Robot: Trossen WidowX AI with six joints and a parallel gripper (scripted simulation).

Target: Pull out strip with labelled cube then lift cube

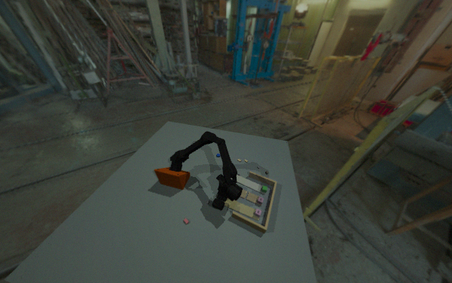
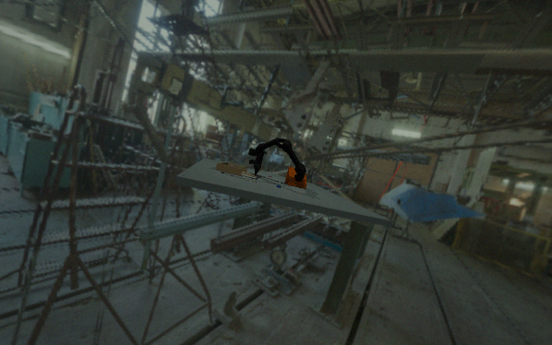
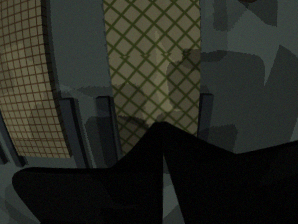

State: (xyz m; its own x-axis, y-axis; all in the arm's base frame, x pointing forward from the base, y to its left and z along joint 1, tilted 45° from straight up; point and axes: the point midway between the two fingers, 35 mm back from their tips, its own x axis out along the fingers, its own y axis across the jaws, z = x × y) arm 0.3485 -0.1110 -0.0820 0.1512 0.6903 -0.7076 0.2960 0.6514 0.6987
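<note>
Right now the mesh strip is 10 cm ahead of my gripper tip and 3 cm to the right of it. Also, from my gripper tip: blue piece: 38 cm to the left, 8 cm behind; pink block: 19 cm behind, 14 cm to the right.
</note>
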